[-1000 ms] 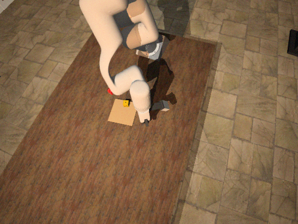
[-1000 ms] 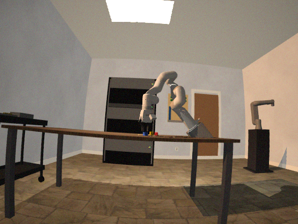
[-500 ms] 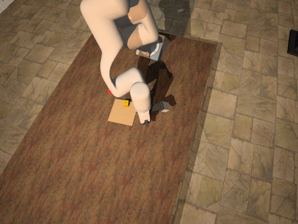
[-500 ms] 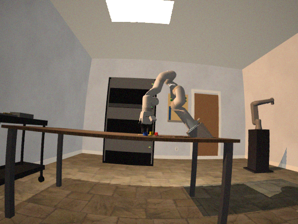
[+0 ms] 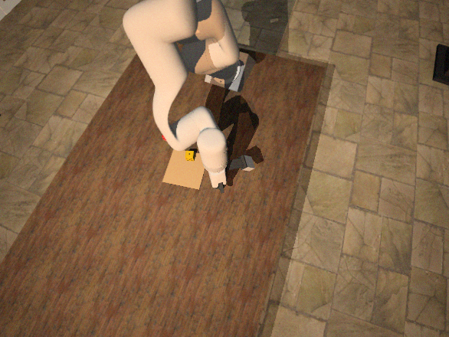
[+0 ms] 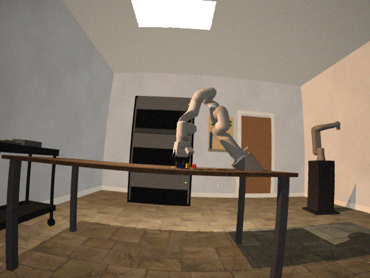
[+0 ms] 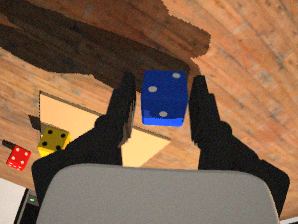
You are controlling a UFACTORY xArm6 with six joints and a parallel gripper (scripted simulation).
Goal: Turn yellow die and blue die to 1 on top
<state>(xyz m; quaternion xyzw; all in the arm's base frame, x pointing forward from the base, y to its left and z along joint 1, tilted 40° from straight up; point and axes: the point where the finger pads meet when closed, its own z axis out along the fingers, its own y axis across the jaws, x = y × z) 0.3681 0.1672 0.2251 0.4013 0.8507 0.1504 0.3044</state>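
My hand is 10 mm above the blue die. Also, from my hand: yellow die: 40 mm behind, 140 mm to the right; red die: 80 mm behind, 260 mm to the right, 10 mm below; tan mat: 130 mm to the right, 20 mm below.
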